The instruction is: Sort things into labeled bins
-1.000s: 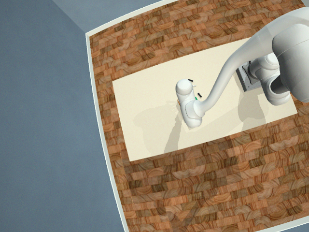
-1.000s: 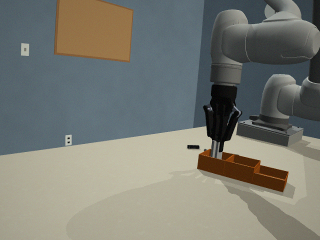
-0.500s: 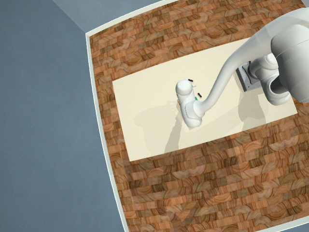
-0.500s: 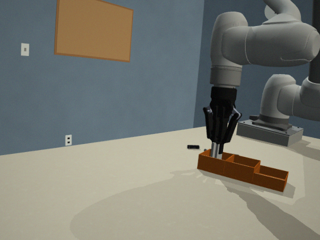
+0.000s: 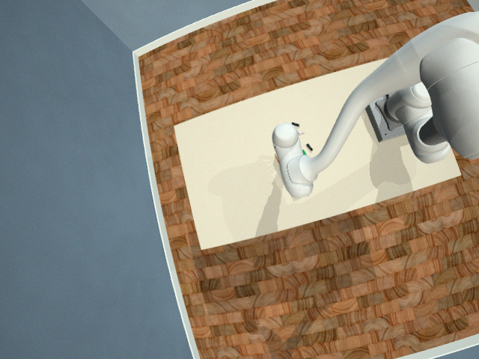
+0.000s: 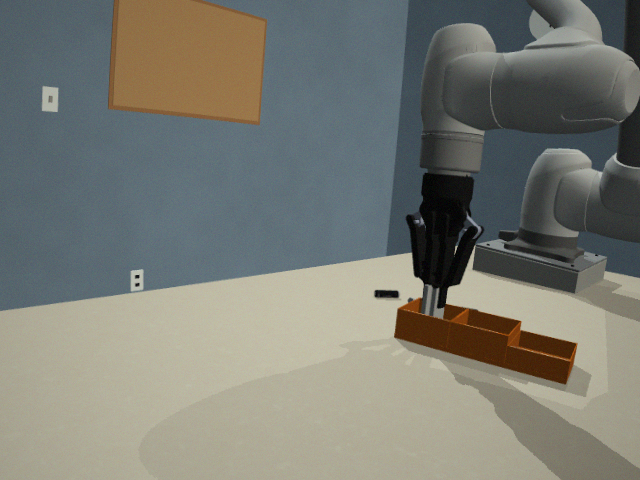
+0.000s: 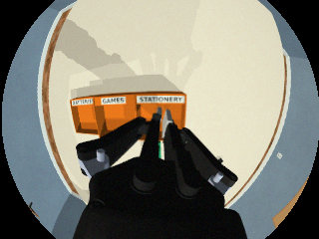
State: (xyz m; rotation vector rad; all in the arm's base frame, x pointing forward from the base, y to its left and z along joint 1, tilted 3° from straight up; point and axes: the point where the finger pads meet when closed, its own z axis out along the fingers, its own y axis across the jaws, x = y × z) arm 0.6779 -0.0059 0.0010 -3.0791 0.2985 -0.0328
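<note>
My gripper is now 9 cm to the right of the joined orange bins and 3 cm above it. From my hand the other things lie so: green flat thing (9 cm behind, 4 cm below, 2 cm to the left); tiny pale thing (14 cm behind, 10 cm to the right, 4 cm below); white thing (9 cm behind, 6 cm to the right, 4 cm below).
</note>
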